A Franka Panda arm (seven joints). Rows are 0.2 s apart.
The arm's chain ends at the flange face. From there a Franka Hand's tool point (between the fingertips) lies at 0.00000 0.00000 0.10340 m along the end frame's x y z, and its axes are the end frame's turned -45 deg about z.
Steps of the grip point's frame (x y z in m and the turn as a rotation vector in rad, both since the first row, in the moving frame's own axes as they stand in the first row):
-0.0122, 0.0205, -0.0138, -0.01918, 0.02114, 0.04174
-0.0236, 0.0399, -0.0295, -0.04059, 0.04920, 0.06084
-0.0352, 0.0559, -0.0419, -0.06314, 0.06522, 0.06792
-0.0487, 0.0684, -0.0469, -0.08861, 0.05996, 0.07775
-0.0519, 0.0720, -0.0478, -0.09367, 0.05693, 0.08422
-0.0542, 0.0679, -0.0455, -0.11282, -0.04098, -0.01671
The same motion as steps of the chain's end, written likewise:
0.0029, 0.0232, -0.0138, 0.00139, 0.02851, 0.04174
0.0050, 0.0453, -0.0293, 0.00609, 0.06349, 0.06084
0.0053, 0.0643, -0.0415, 0.00147, 0.09076, 0.06792
0.0032, 0.0803, -0.0463, -0.02026, 0.10505, 0.07775
0.0033, 0.0845, -0.0472, -0.02598, 0.10649, 0.08422
0.0044, 0.0752, -0.0448, -0.10875, 0.05080, -0.01671

